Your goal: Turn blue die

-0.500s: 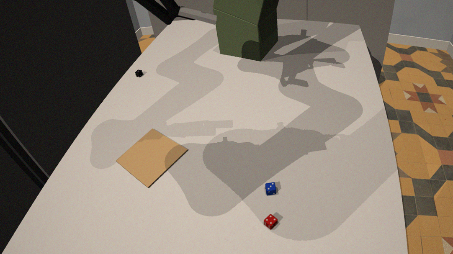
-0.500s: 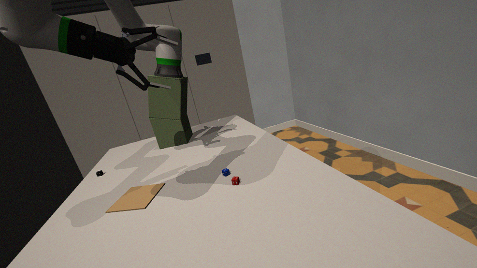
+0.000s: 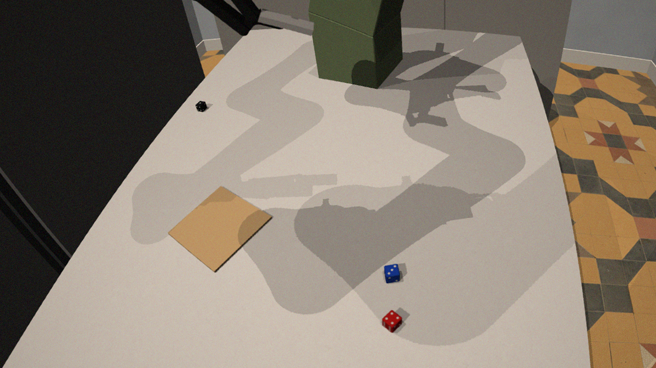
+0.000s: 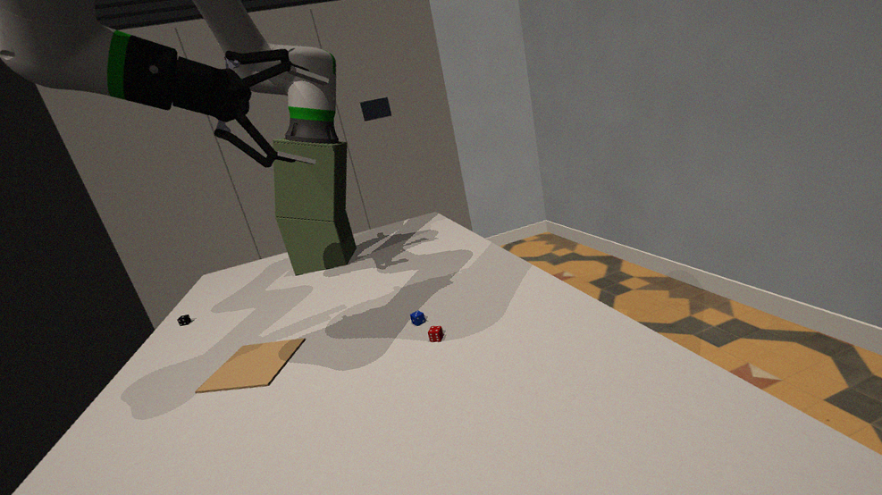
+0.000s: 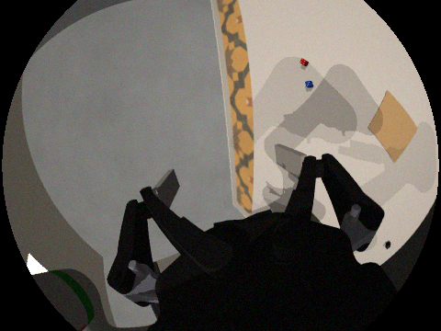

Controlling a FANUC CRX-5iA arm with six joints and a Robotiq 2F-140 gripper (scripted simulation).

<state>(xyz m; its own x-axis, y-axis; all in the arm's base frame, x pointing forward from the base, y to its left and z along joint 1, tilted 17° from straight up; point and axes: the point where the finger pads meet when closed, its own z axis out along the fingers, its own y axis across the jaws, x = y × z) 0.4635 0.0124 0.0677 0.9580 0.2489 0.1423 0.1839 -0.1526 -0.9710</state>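
Now: hand 450 mm to the left of the black die, 390 mm above it and 270 mm past it. Round my hand: mat: 400 mm below, 230 mm to the right, 80 mm ahead; then blue die: 390 mm below, 120 mm ahead, 80 mm to the left; then red die: 390 mm below, 190 mm ahead, 100 mm to the left.
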